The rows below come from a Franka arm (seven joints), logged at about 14 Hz.
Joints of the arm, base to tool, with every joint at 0 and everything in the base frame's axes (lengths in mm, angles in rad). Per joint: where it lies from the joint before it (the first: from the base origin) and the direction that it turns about. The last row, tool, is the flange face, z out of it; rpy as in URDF.
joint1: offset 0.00 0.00 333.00 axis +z
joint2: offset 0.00 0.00 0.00 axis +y
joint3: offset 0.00 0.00 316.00 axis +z
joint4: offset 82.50 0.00 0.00 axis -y
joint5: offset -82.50 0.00 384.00 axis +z
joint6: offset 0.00 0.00 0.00 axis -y
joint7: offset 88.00 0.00 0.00 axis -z
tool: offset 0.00 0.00 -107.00 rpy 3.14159 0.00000 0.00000
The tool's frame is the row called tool.
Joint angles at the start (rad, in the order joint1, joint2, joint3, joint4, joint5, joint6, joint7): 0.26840 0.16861 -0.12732 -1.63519 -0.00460 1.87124 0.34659
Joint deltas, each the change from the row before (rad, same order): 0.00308 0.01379 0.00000 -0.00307 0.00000 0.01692 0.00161; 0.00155 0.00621 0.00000 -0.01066 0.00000 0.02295 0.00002; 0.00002 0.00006 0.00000 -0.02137 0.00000 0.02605 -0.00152; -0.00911 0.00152 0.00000 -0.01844 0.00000 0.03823 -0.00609; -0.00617 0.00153 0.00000 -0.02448 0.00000 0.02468 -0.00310; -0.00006 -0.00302 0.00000 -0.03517 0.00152 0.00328 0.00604; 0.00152 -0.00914 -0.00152 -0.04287 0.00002 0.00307 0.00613; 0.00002 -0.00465 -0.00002 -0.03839 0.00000 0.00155 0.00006
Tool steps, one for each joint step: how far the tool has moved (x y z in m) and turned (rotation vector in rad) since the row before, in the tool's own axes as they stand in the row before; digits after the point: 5 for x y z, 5 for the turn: 0.00226 -0.00344 0.00861 -0.00129 0.00074 -0.00196; 0.00113 -0.00173 0.00697 0.00152 0.00602 -0.00180; -0.00064 0.00016 0.00794 0.00160 0.00434 -0.00163; 0.00292 0.00493 0.00651 0.00517 0.01729 0.00284; -0.00045 0.00415 0.01048 -0.00119 -0.00116 0.00287; -0.00652 0.00225 0.01429 -0.00796 -0.02784 0.00672; -0.00847 0.00320 0.01410 -0.00956 -0.02919 0.00628; -0.00749 0.00281 0.01498 -0.01045 -0.03049 0.00008
